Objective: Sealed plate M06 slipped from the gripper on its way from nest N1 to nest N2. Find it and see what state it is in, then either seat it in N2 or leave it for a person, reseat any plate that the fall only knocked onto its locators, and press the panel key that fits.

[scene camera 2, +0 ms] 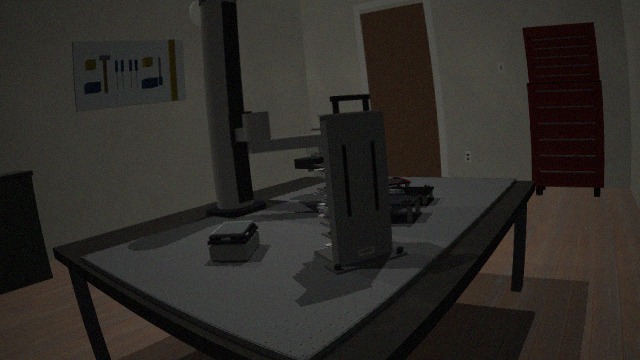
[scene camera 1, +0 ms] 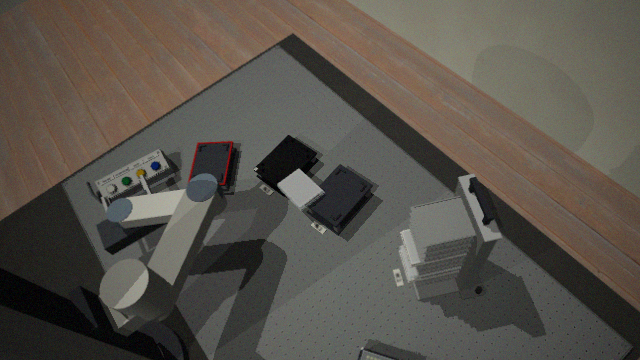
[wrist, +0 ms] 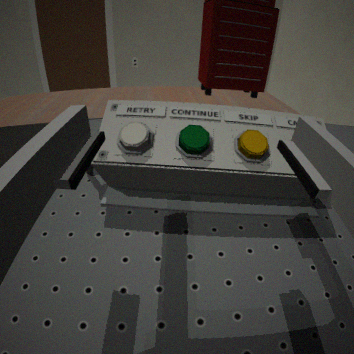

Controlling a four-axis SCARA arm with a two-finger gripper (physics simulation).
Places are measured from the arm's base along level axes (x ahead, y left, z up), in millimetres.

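Pixels of known places: gripper, fingertip midpoint: (scene camera 1: 123,187) (wrist: 193,123); arm's base at its link origin: (scene camera 2: 236,209).
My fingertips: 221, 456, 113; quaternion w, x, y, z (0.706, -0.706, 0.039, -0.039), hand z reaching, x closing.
Note:
For each thing: its top centre in the pictures, then the offset to it from my fingertips, as dx, dy, dz. "spot": a spot on its surface instead.
- white plate at its top centre: (scene camera 1: 299,185) +404, -346, -20
- black nest at its top centre: (scene camera 1: 284,159) (scene camera 2: 408,187) +432, -224, -47
- dark grey nest at its top centre: (scene camera 1: 337,192) (scene camera 2: 391,197) +474, -432, -35
- key panel at its top centre: (wrist: 223,110) (scene camera 1: 128,168) +39, +68, -16
- white RETRY key at its top centre: (wrist: 133,125) -38, +57, -26
- green CONTINUE key at its top centre: (wrist: 194,128) +11, +50, -26
- yellow SKIP key at its top centre: (wrist: 254,133) +61, +42, -26
- blue key at its top centre: (scene camera 1: 153,164) +110, +34, -26
- red-edged dark tray at its top centre: (scene camera 1: 210,161) (scene camera 2: 386,180) +252, -63, -54
- small box-like unit at a spot on its surface: (scene camera 2: 233,251) spot: +304, -922, -73
A white plate (scene camera 1: 301,188) lies across the facing edges of a black nest (scene camera 1: 287,156) and a dark grey nest (scene camera 1: 346,194); its label and seal cannot be read. Nest labels are too small to read. The key panel (scene camera 1: 134,176) (wrist: 165,150) has a white RETRY key (wrist: 134,135), a green CONTINUE key (wrist: 194,139) and a yellow SKIP key (wrist: 253,143). A blue key (scene camera 1: 155,165) is at its end; in the wrist view the right finger hides it. My gripper (wrist: 193,123) is open and empty, its fingertips apart in front of the panel, the green key roughly midway between them.
A red-edged dark tray (scene camera 1: 214,157) stands between the panel and the black nest. A tall rack (scene camera 1: 477,210) (scene camera 2: 356,185) holds stacked plates. A small box-like unit (scene camera 2: 233,251) with a flat piece on top stands near the rack. The arm (scene camera 1: 182,235) reaches over the panel side.

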